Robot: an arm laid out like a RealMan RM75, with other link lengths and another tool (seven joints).
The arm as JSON. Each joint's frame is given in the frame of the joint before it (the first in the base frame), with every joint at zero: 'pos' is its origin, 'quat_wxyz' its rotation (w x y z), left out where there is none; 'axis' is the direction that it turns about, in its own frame. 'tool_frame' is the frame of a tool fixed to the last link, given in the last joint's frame.
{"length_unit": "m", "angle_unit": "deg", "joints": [
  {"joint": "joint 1", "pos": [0.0, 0.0, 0.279], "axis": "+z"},
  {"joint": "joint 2", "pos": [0.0, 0.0, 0.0], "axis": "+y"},
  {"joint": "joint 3", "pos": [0.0, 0.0, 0.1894], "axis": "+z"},
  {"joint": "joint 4", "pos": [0.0, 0.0, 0.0], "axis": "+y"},
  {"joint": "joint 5", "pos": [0.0, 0.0, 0.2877], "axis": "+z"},
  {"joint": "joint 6", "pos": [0.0, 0.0, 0.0], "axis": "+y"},
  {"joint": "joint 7", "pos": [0.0, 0.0, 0.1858], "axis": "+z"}
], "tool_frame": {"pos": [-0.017, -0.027, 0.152], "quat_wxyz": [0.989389, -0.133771, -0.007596, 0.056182]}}
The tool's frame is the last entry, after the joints.
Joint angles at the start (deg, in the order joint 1, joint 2, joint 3, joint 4, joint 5, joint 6, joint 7):
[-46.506, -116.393, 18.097, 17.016, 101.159, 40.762, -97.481]
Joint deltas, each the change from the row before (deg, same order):
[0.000, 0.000, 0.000, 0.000, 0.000, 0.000, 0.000]
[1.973, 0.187, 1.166, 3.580, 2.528, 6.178, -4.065]
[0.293, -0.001, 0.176, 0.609, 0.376, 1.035, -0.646]
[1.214, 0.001, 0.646, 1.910, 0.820, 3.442, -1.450]
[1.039, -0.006, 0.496, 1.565, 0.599, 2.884, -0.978]
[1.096, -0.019, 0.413, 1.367, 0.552, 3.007, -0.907]
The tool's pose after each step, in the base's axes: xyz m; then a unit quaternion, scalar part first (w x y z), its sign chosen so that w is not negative. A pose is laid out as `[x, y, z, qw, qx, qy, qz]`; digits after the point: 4 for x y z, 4 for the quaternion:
[-0.3120, 0.6454, -0.0134, 0.3210, -0.7228, -0.4624, -0.4009]
[-0.2984, 0.6381, -0.0035, 0.2940, -0.7360, -0.4491, -0.4125]
[-0.2957, 0.6367, -0.0022, 0.2890, -0.7383, -0.4470, -0.4143]
[-0.2887, 0.6304, 0.0019, 0.2740, -0.7463, -0.4389, -0.4188]
[-0.2832, 0.6242, 0.0049, 0.2615, -0.7534, -0.4318, -0.4214]
[-0.2780, 0.6163, 0.0061, 0.2471, -0.7599, -0.4262, -0.4241]

